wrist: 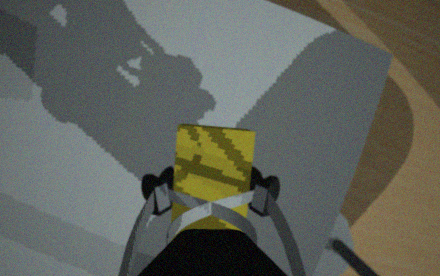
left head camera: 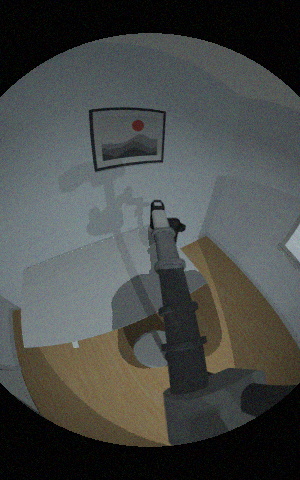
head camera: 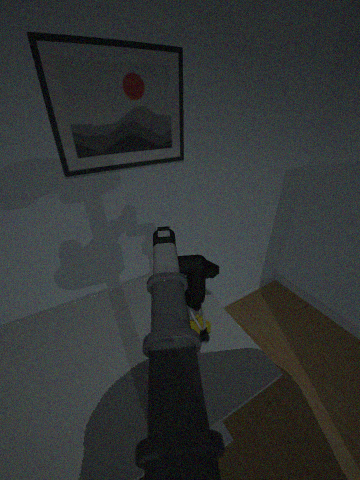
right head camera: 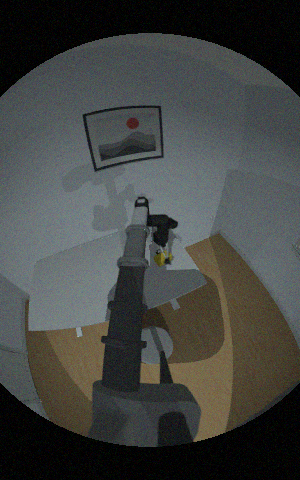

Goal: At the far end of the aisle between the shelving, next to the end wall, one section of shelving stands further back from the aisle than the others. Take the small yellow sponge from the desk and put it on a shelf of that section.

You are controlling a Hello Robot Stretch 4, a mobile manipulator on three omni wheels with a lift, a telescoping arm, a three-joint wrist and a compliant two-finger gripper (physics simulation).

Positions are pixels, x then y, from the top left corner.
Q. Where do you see a pale grey desk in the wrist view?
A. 98, 98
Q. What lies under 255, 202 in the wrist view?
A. The gripper.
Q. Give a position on a pale grey desk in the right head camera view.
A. At 71, 288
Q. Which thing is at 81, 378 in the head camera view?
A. A pale grey desk.
